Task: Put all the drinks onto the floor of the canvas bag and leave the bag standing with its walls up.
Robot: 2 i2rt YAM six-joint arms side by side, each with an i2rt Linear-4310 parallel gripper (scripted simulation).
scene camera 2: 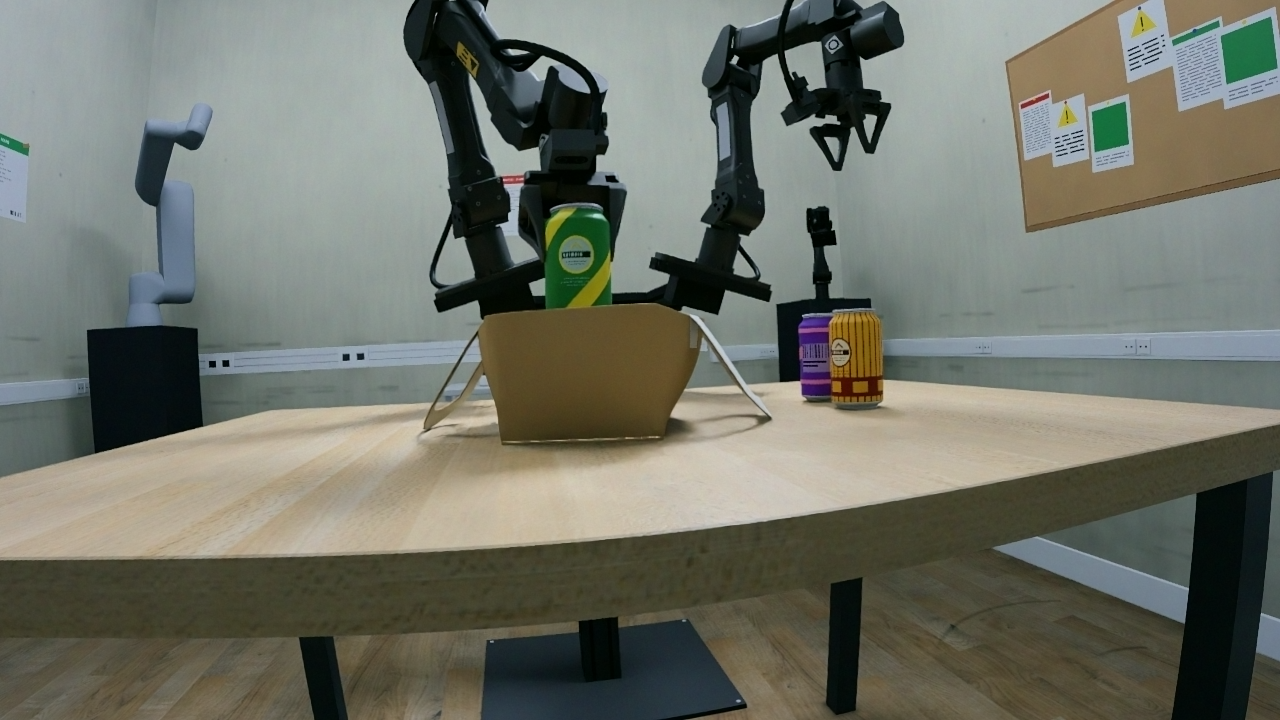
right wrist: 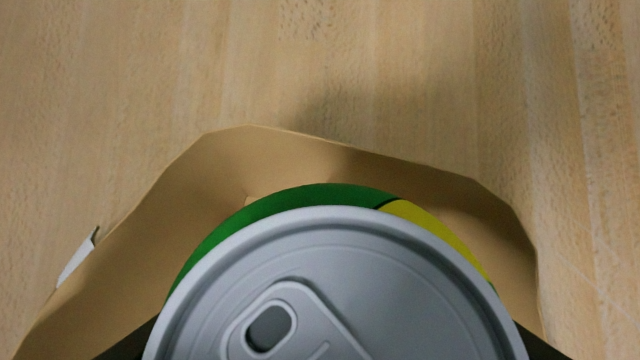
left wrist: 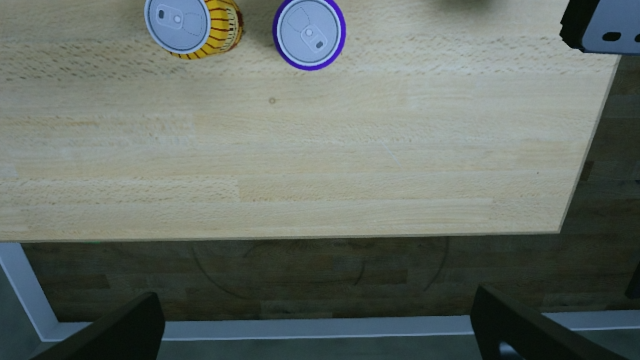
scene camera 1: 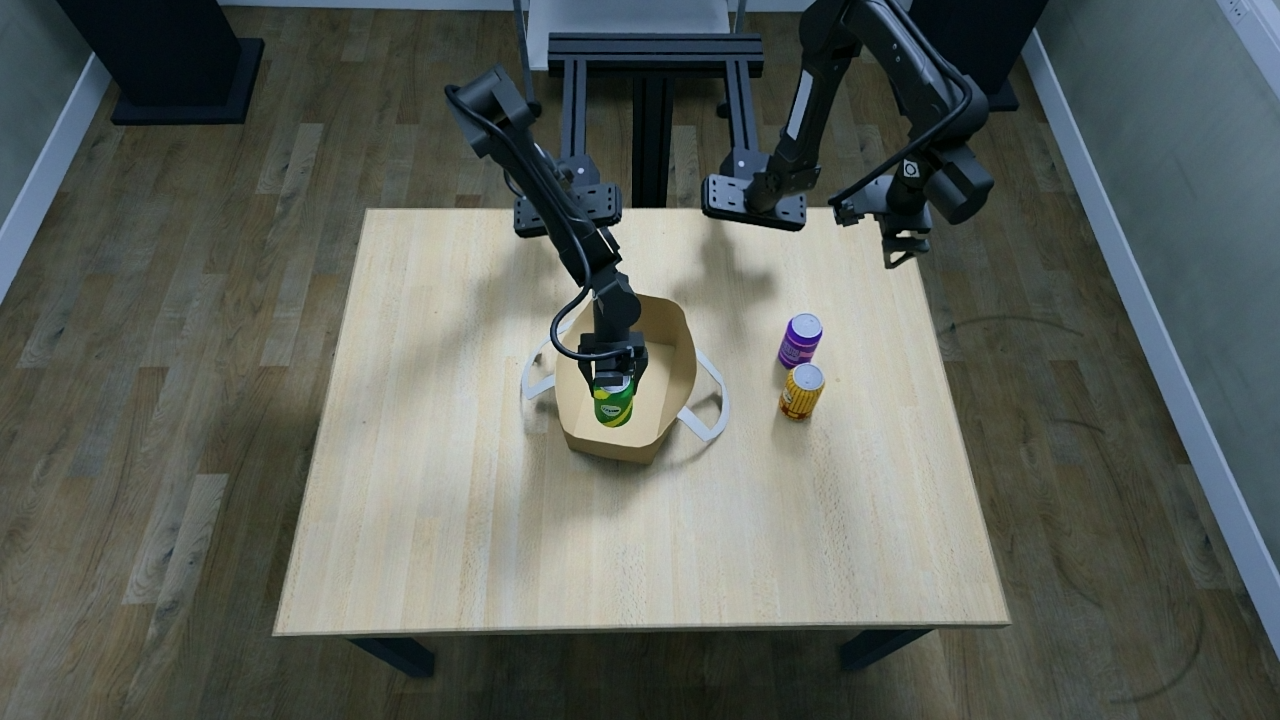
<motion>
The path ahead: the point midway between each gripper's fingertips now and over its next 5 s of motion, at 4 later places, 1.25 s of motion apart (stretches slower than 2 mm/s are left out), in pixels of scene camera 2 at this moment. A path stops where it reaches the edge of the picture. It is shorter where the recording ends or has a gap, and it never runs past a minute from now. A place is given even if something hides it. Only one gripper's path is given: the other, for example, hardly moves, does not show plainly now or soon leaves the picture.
My right gripper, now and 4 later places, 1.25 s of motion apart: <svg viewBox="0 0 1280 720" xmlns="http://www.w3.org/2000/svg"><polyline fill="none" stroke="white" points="578,257 580,301 583,336 583,358 586,324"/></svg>
</motion>
